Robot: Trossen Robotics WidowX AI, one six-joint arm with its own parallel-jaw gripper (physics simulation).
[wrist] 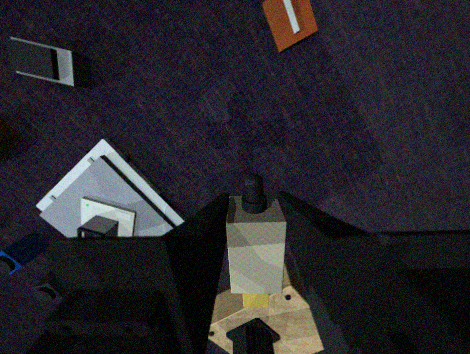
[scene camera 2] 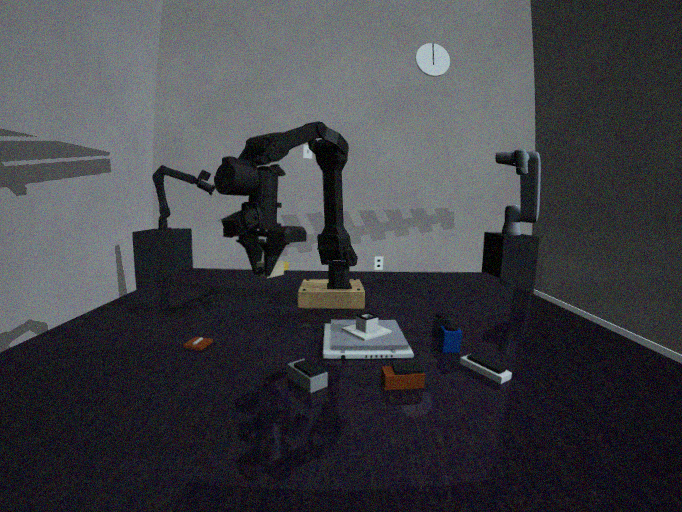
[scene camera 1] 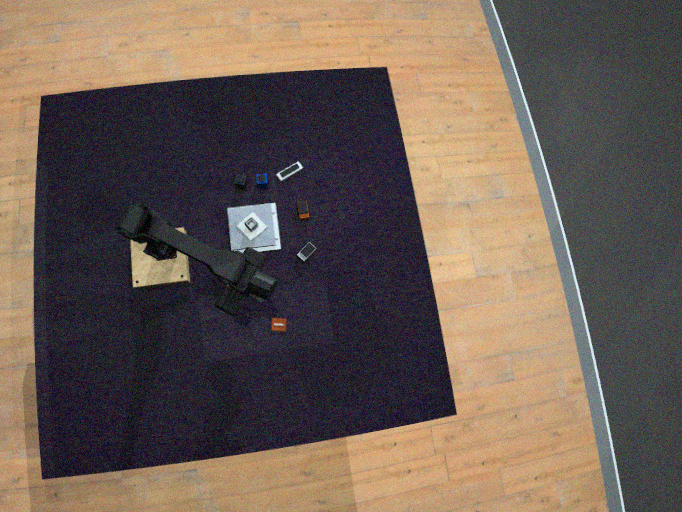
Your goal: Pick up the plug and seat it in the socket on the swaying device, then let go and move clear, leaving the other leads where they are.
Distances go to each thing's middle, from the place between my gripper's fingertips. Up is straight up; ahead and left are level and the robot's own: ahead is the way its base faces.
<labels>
The cream plug (wrist: 256,227) is 20 mm behind my hand, 20 mm to the left of it and 10 mm above it. From my hand the other things lie so: orange-and-black connector (scene camera 2: 399,376) (220 mm ahead, 240 mm to the left, 110 mm below); device plate (scene camera 2: 366,332) (40 mm ahead, 210 mm to the left, 90 mm below).
</labels>
